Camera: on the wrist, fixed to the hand. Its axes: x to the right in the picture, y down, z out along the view.
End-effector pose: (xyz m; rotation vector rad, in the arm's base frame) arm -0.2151 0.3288 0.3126 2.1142 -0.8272 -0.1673
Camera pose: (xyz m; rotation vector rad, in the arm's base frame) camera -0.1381 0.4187 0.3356 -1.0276 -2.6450 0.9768
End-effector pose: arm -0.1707 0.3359 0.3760 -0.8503 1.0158 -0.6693
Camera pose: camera -0.2687 0.2682 0.3951 1.0426 0.8623 2.0400
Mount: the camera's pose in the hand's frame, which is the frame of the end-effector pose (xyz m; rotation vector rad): 0.0083 -0.0600 -0.1043 -0.1144 -0.2948 3.1059
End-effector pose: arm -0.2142 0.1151 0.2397 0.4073 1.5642 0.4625
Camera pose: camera -0.3173 0.0639 0.2039 -1.9993 0.7087 -1.9633
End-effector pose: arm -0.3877 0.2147 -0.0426 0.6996 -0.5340 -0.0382
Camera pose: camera -0.3219 0.2297 -0.1426 -0.8982 -1.3196 2.6703
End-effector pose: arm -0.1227 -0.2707 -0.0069 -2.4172 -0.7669 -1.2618
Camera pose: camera -0.2228 -0.2711 0.0603 -0.8200 2.1361 0.5574
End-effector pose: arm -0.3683 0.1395 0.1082 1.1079 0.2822 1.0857
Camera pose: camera -0.3999 0.2050 0.0120 -0.3747 1.4324 -1.6422
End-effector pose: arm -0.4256 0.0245 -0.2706 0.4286 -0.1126 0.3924
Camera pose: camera -0.3918 0.0216 -0.3863 0.1975 0.8702 -2.6315
